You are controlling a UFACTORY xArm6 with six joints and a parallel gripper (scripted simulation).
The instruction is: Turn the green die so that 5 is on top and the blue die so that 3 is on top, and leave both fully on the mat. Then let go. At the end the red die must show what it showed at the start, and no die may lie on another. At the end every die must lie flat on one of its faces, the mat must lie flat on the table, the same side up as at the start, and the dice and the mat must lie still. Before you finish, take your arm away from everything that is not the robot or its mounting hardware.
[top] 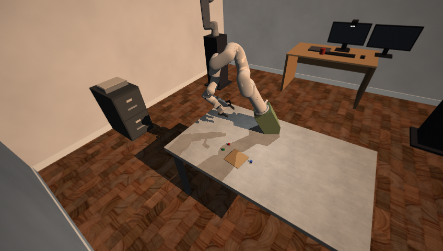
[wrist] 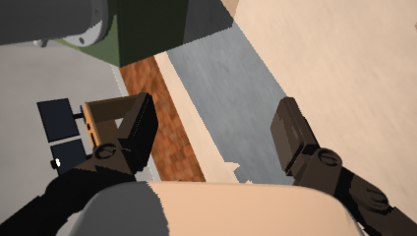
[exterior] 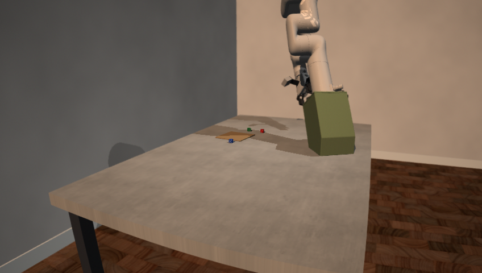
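Right now my hand is 27 cm short of the green die, 17 cm above it and 12 cm to the right of it. Round my hand: blue die (36 cm to the left, 24 cm ahead, 17 cm below); tan mat (28 cm ahead, 25 cm to the left, 17 cm below); red die (19 cm ahead, 17 cm below, 12 cm to the left).
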